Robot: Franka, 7 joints.
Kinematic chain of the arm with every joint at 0, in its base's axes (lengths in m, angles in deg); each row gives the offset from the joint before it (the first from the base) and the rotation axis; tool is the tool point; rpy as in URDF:
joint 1: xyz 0 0 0.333 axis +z
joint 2: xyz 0 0 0 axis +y
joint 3: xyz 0 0 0.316 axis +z
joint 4: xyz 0.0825 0 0 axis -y
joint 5: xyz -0.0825 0 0.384 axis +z
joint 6: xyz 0 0 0 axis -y
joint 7: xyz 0.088 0 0 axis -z
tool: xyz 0 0 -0.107 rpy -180 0 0
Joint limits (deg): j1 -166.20..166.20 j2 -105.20..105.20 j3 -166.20..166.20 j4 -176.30..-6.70 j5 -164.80..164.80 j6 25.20..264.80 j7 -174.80..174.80
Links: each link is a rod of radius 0.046 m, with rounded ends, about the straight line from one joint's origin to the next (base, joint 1, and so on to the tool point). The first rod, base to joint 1, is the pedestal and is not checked.
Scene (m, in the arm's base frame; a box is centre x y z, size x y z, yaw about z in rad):
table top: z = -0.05
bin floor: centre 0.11 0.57 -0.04 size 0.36 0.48 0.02 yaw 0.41
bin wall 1: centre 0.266 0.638 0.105 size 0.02 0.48 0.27 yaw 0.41
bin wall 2: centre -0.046 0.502 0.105 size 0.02 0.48 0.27 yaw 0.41
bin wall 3: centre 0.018 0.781 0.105 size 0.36 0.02 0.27 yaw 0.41
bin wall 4: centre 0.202 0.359 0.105 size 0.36 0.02 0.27 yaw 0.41
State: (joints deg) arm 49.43 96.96 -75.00 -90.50 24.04 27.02 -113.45
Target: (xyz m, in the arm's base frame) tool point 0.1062 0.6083 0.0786
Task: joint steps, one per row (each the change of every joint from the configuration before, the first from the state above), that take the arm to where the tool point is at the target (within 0.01 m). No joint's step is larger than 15 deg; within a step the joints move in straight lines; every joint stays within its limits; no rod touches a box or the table.
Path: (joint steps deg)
1: -14.52 -11.74 -8.12 1.03 -3.27 3.71 0.00
2: -14.53 -11.74 -8.11 1.04 -3.27 3.72 0.00
3: -14.52 -11.73 -8.12 1.03 -3.27 3.71 0.00
4: -14.52 -11.74 -8.11 1.03 -3.27 3.71 0.00
5: -14.52 -11.74 -8.12 1.04 -3.27 3.72 0.00
6: -14.53 -11.74 -8.12 1.03 -3.26 3.71 0.00
7: -14.52 -11.74 -8.11 1.04 -3.27 3.71 0.00
8: -14.52 -11.73 -8.12 1.03 -3.27 3.71 0.00
9: -14.52 -11.74 -8.11 1.03 -3.27 3.72 0.00
10: -14.53 -11.74 -8.12 1.04 -3.27 3.71 0.00
11: -14.52 -11.74 -8.12 1.03 -3.27 3.71 0.00
12: 0.51 -14.06 -0.96 2.07 -0.59 7.15 0.00
13: 0.50 -14.07 -0.96 2.08 -0.59 7.15 0.00

